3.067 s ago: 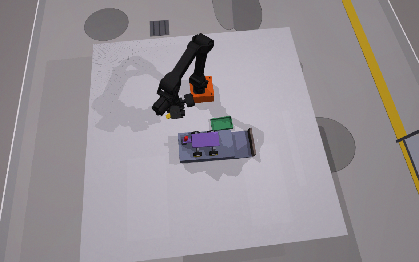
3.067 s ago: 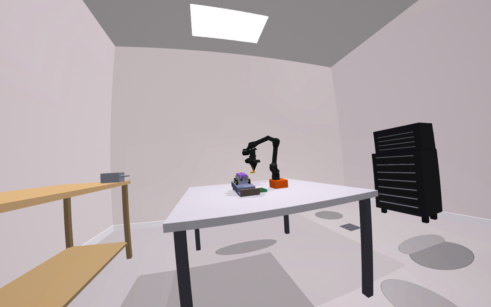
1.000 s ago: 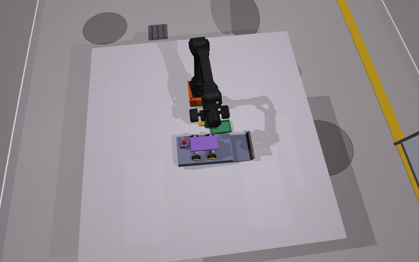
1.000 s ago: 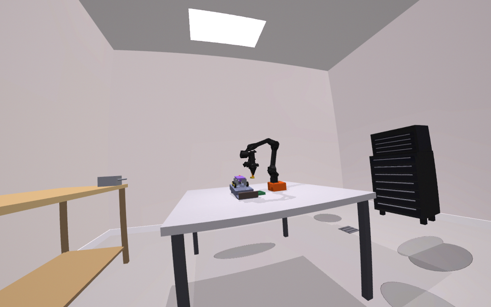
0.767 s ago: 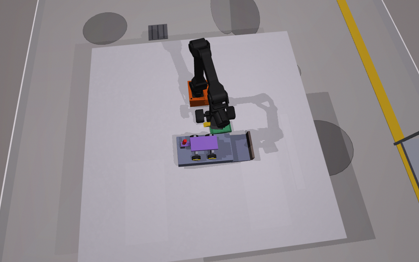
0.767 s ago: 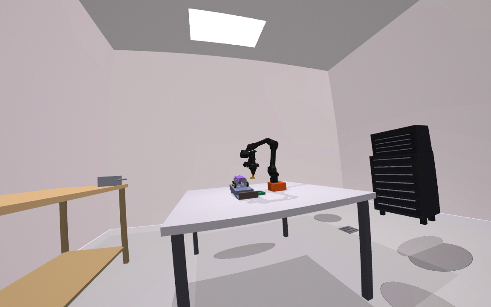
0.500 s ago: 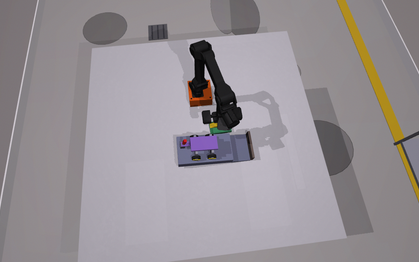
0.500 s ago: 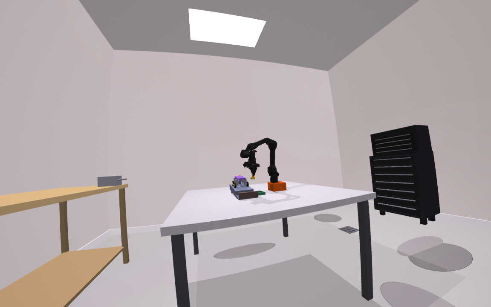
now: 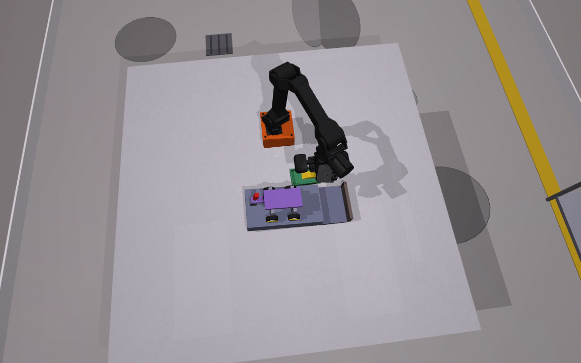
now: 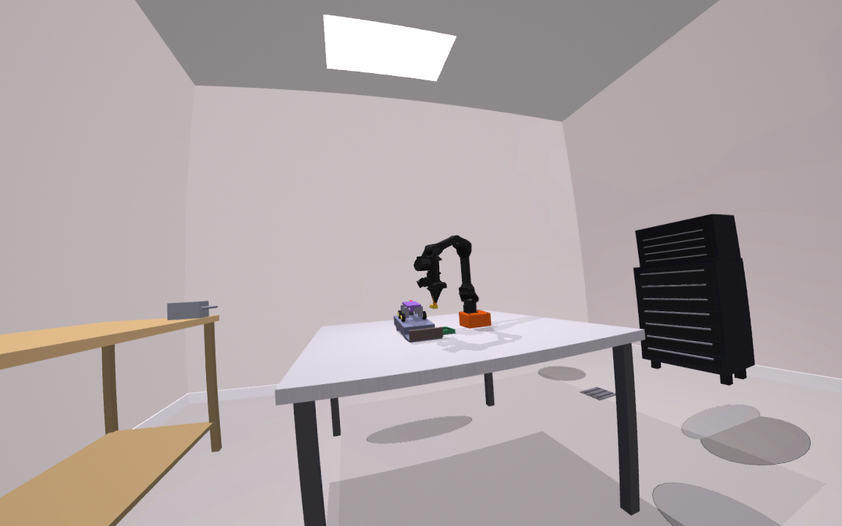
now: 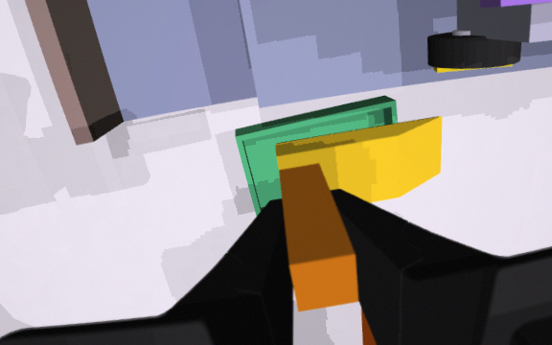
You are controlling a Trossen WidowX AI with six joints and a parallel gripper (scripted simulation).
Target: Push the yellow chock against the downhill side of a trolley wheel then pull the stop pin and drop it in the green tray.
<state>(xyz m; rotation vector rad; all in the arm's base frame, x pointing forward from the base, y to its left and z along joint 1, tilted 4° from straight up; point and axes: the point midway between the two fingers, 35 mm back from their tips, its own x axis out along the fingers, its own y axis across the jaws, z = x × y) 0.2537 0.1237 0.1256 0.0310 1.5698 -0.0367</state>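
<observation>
The red-headed stop pin is 5 cm ahead of my gripper tip, 24 cm to the right of it and 3 cm below it. The rest, counted from my gripper tip: brown stop bar: 9 cm ahead, 11 cm to the left, 12 cm below; purple trolley: 8 cm ahead, 15 cm to the right, 5 cm below; yellow chock: 2 cm to the right, 1 cm below.
</observation>
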